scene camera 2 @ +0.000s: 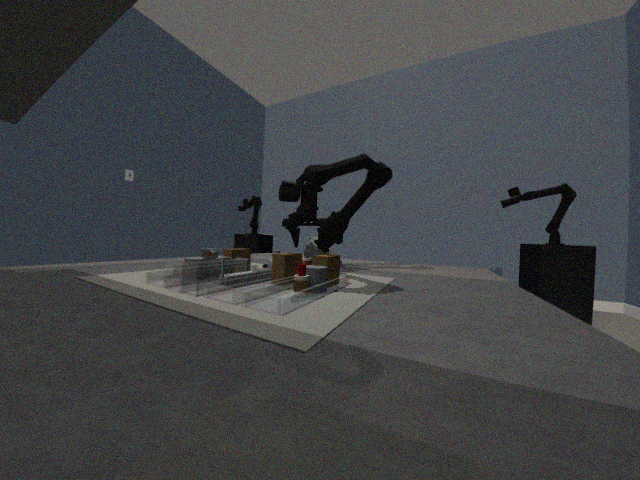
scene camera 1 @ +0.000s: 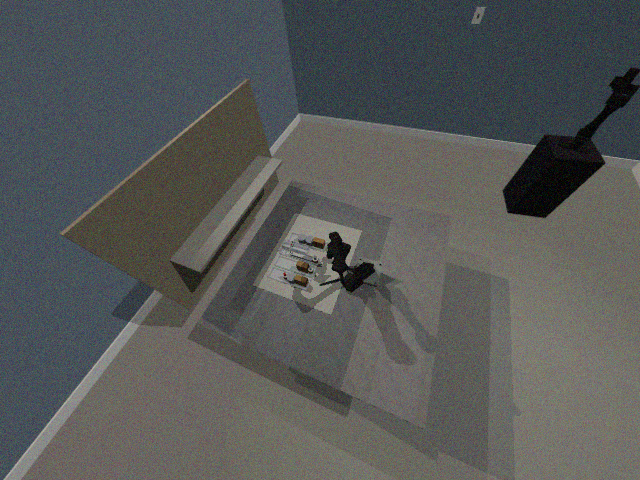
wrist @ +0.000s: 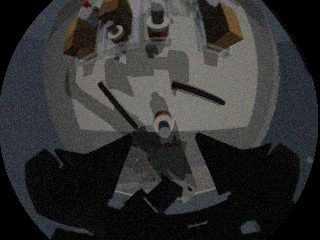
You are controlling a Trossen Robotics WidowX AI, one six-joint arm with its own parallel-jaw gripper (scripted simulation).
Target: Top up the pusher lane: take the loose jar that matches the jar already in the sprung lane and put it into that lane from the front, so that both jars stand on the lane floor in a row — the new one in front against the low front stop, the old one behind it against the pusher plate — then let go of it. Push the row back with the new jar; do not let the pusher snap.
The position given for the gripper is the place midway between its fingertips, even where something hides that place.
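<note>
In scene camera 2 the gripper [scene camera 2: 307,248] appears, open and holding nothing. The wrist view has the gripper as well [wrist: 164,136], together with a brown box [wrist: 80,38] and another brown box [wrist: 222,30].
</note>
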